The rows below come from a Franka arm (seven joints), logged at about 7 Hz.
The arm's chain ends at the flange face. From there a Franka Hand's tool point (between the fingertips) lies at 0.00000 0.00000 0.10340 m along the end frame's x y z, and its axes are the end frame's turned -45 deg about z.
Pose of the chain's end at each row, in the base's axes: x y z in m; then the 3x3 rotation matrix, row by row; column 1 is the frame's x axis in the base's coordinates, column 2 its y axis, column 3 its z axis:
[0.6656 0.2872 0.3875], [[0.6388 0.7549 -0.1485], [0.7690 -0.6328 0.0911], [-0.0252 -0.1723 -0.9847]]
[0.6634 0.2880 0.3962], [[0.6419 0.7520 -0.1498], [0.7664 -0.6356 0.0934], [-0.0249 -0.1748 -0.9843]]
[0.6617 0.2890 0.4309], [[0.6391 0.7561 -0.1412], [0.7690 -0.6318 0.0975], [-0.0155 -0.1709 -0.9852]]
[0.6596 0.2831 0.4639], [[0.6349 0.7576 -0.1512], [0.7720 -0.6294 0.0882], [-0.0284 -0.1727 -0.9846]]
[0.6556 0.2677 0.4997], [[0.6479 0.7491 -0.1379], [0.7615 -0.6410 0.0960], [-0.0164 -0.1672 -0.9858]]
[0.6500 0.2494 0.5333], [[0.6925 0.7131 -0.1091], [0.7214 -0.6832 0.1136], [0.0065 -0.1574 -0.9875]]
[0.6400 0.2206 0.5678], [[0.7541 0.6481 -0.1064], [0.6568 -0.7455 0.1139], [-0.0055 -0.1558 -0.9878]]
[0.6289 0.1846 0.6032], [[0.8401 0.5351 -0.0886], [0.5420 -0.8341 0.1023], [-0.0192 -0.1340 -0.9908]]
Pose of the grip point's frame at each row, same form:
[0.6502 0.2966 0.2857], [[-0.0821 0.9855 -0.1485], [0.9912 0.0963 0.0911], [0.1040 -0.1397 -0.9847]]
[0.6479 0.2977 0.2944], [[-0.0779 0.9856 -0.1498], [0.9914 0.0925 0.0934], [0.1060 -0.1412 -0.9843]]
[0.6471 0.2991 0.3290], [[-0.0827 0.9866 -0.1412], [0.9905 0.0970 0.0975], [0.1099 -0.1318 -0.9852]]
[0.6440 0.2922 0.3621], [[-0.0868 0.9846 -0.1512], [0.9909 0.1008 0.0882], [0.1020 -0.1422 -0.9846]]
[0.6413 0.2776 0.3978], [[-0.0716 0.9878 -0.1379], [0.9917 0.0852 0.0960], [0.1066 -0.1298 -0.9858]]
[0.6387 0.2611 0.4312], [[-0.0146 0.9939 -0.1091], [0.9932 0.0270 0.1136], [0.1159 -0.1067 -0.9875]]
[0.6290 0.2324 0.4657], [[0.0750 0.9915 -0.1064], [0.9916 -0.0627 0.1139], [0.1063 -0.1141 -0.9878]]
[0.6197 0.1952 0.5008], [[0.2157 0.9724 -0.0886], [0.9730 -0.2065 0.1023], [0.0812 -0.1083 -0.9908]]

